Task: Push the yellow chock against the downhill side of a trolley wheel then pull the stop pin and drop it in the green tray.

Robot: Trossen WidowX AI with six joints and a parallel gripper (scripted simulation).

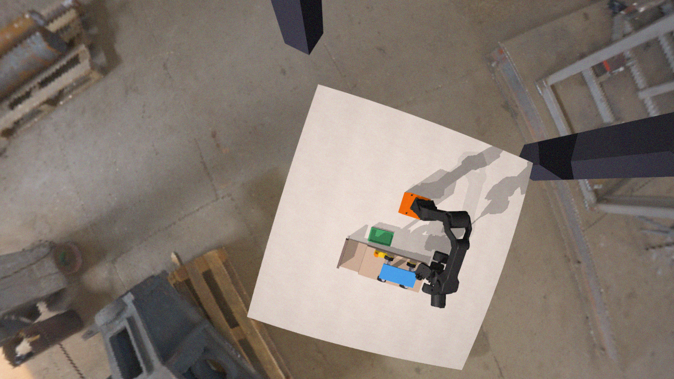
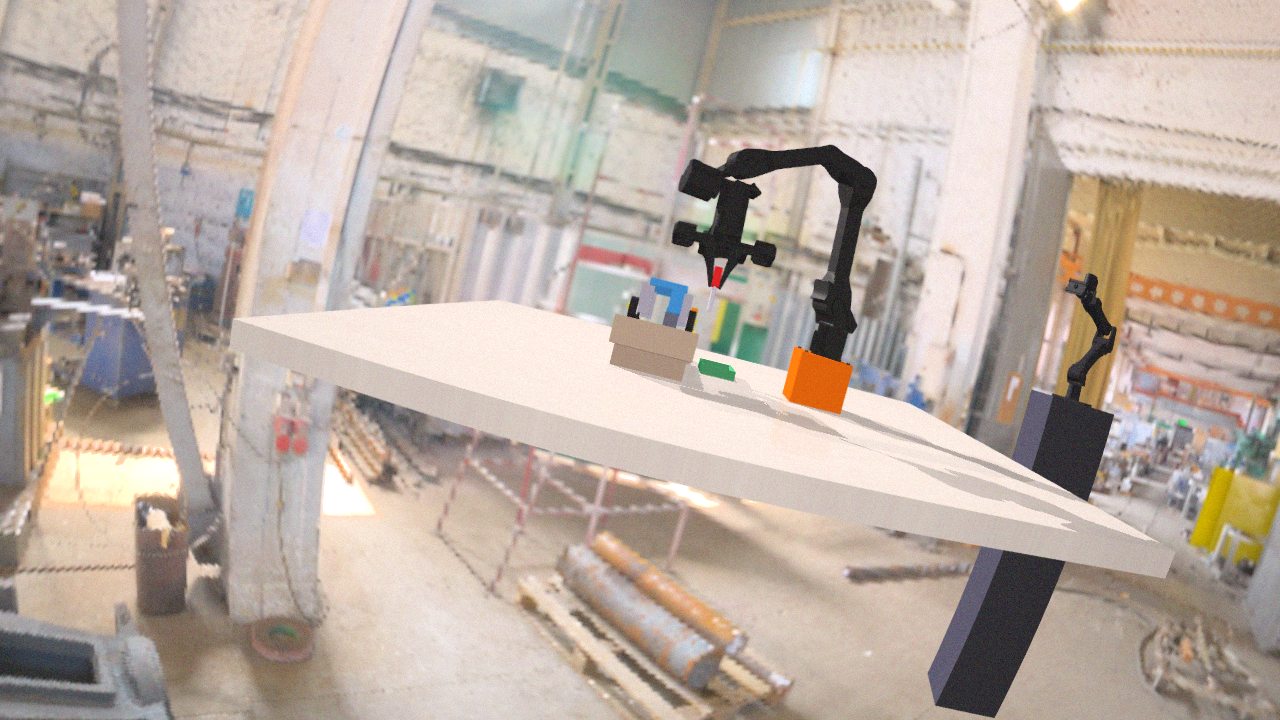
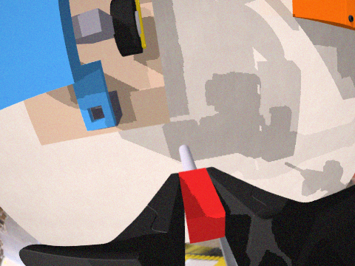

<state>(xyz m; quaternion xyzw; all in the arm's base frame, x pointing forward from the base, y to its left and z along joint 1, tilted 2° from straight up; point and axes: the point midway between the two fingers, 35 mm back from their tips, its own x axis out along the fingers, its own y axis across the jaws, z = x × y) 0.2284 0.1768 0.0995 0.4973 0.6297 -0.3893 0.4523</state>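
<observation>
The green tray lies 250 mm to the right of my gripper tip and 180 mm below it. Also, from my gripper tip: red-headed stop pin: right at my gripper tip; then ramp block: 130 mm below, 120 mm to the right, 110 mm ahead; then blue trolley: 120 mm to the right, 110 mm ahead, 60 mm below.
</observation>
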